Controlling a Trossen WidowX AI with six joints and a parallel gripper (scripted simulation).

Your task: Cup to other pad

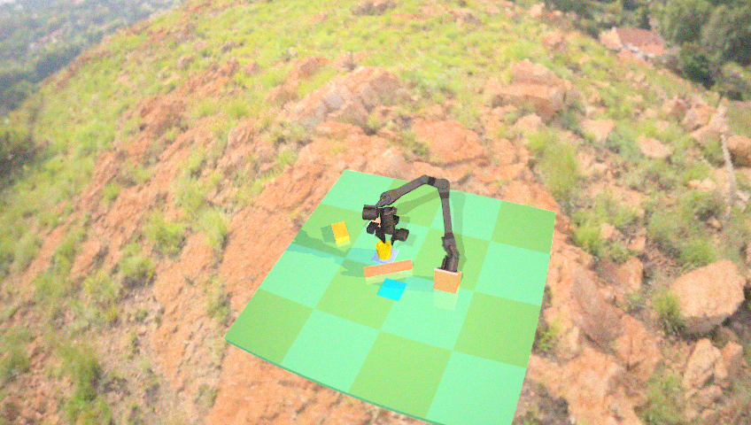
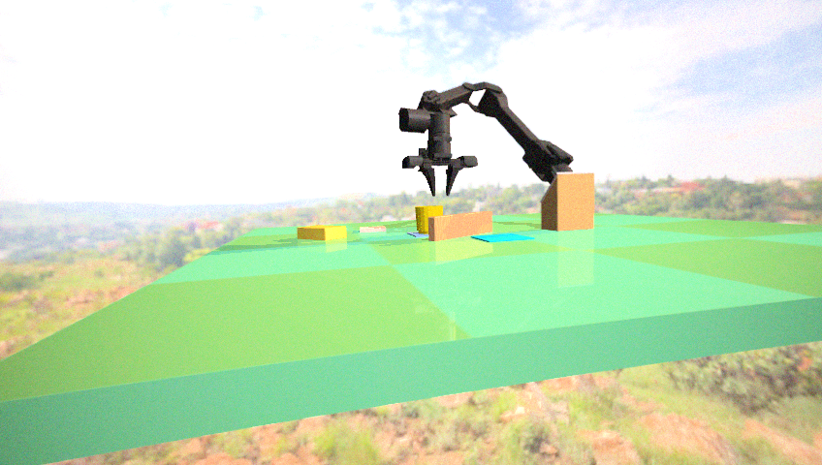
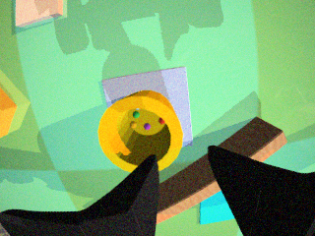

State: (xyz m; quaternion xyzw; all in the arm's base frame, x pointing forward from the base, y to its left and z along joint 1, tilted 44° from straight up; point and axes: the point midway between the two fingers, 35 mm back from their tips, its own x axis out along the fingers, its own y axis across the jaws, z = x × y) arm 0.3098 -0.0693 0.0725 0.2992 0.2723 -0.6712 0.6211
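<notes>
My gripper tip is 30 mm short of the yellow cup, 10 mm to the left of it and 60 mm above it. The rest, counted from my gripper tip: lilac pad (30 mm ahead, 10 mm to the right, 110 mm below); cyan pad (70 mm behind, 180 mm to the left, 110 mm below); orange bar (20 mm behind, 90 mm to the left, 80 mm below).
</notes>
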